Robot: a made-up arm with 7 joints.
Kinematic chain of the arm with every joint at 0, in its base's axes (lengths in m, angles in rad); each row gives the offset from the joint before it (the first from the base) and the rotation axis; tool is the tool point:
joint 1: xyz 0 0 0.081 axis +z
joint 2: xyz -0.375 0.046 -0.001 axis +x
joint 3: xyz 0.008 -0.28 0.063 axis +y
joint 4: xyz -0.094 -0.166 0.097 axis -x
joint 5: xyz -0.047 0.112 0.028 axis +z
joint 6: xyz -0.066 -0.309 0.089 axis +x
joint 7: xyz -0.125 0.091 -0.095 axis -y
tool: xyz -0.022 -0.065 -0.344
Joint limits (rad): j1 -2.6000..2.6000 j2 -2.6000..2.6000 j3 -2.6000..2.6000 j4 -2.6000..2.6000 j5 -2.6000..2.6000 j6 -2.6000..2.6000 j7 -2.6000..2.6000
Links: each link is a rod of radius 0.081 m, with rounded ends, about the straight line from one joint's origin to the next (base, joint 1, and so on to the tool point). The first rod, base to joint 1, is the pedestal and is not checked.
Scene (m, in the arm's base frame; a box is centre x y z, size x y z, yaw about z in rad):
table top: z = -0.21
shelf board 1: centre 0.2 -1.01 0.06 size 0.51 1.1 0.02 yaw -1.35
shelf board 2: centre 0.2 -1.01 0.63 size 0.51 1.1 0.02 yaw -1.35
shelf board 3: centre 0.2 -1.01 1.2 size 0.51 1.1 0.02 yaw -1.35
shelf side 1: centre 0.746 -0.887 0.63 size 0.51 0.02 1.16 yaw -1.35
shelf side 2: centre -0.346 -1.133 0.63 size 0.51 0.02 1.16 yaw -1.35
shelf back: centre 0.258 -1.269 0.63 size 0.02 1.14 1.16 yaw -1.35
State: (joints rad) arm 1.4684 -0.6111 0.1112 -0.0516 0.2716 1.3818 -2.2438
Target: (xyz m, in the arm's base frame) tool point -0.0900 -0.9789 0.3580
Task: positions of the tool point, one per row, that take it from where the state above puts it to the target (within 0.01 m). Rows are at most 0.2 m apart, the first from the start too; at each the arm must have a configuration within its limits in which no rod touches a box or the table.
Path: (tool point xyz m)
1: 0.3521 -0.7138 0.9226
2: 0.3224 -0.5761 0.9236
3: 0.3018 -0.4363 0.8777
4: 0.2260 -0.3717 0.9403
5: 0.1215 -0.3357 0.9663
6: 0.0065 -0.3321 0.9508
7: -0.1003 -0.3579 0.8926
8: -0.1820 -0.4036 0.7952
9: -0.2272 -0.4557 0.6661
10: -0.2304 -0.4999 0.5160
11: -0.1921 -0.5239 0.3580
12: -0.1901 -0.6950 0.4047
13: -0.1507 -0.8526 0.4049
14: -0.0900 -0.9789 0.3580

